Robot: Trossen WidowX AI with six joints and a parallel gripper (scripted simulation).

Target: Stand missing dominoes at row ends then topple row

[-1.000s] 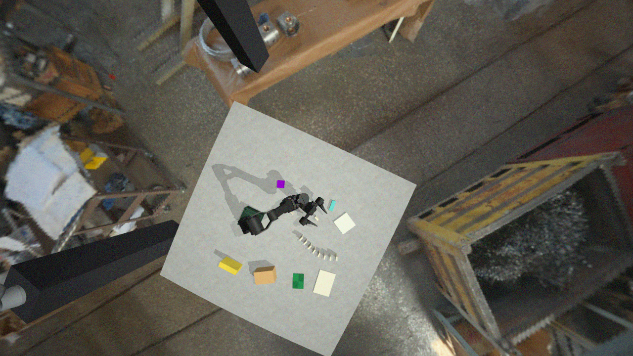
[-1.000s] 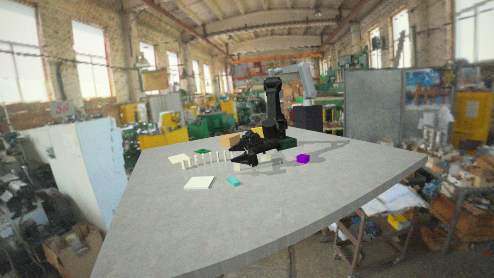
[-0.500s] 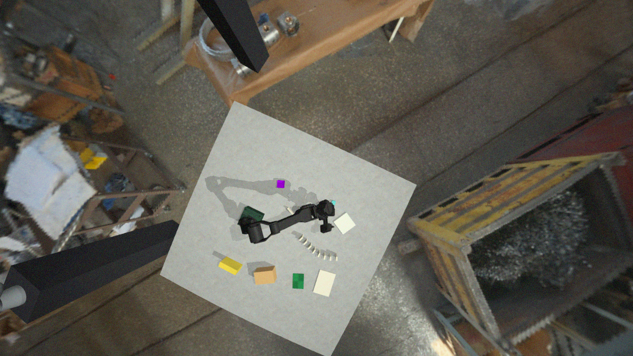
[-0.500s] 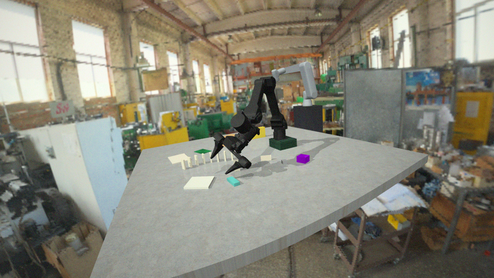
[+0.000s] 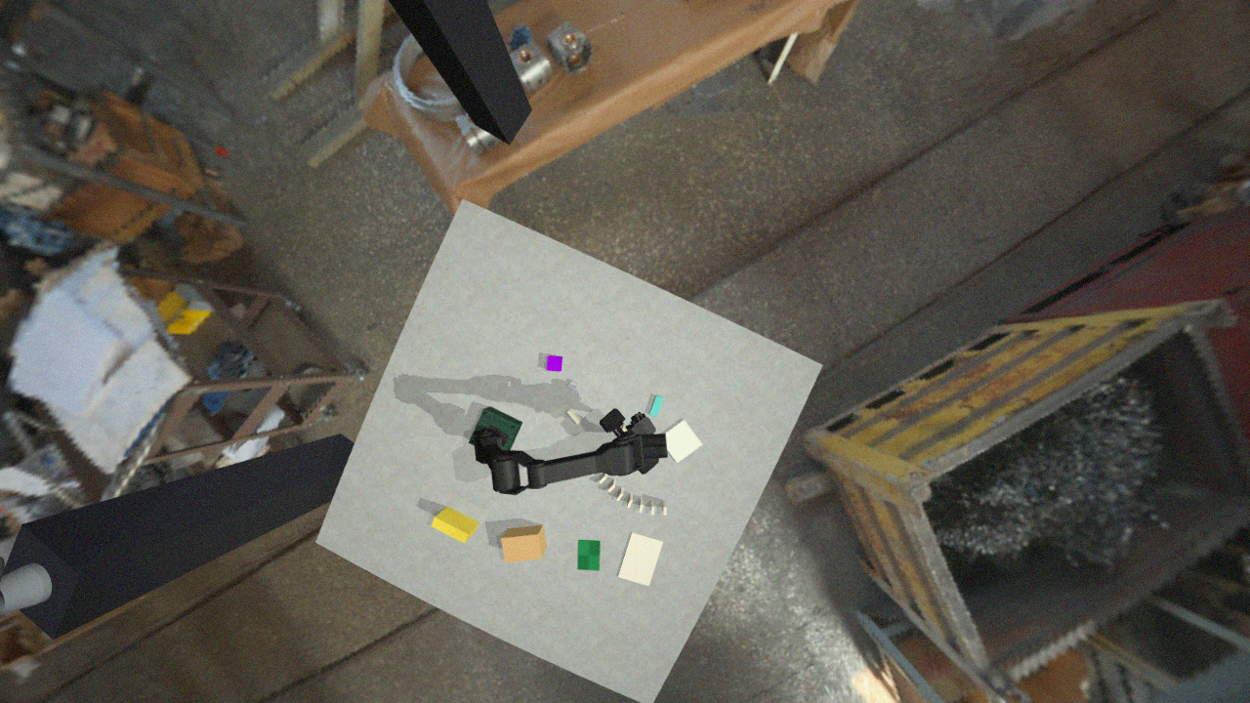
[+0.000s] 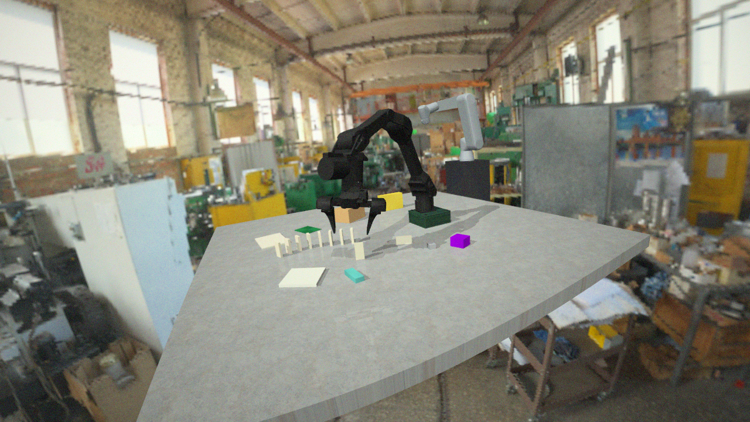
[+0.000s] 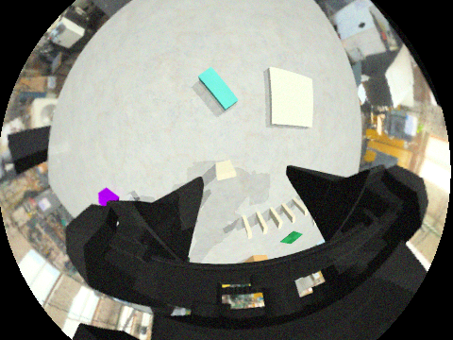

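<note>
Now: gripper tip 240 mm past the grey cube, 80 mm above it and 20 mm to the right of it. Also, from my gripper tip: white tile (150 mm ahead, 80 mm below, 50 mm to the left); then teal block (110 mm to the left, 80 mm below, 20 mm ahead); then purple cube (320 mm behind, 70 mm below, 50 mm to the left).
</note>
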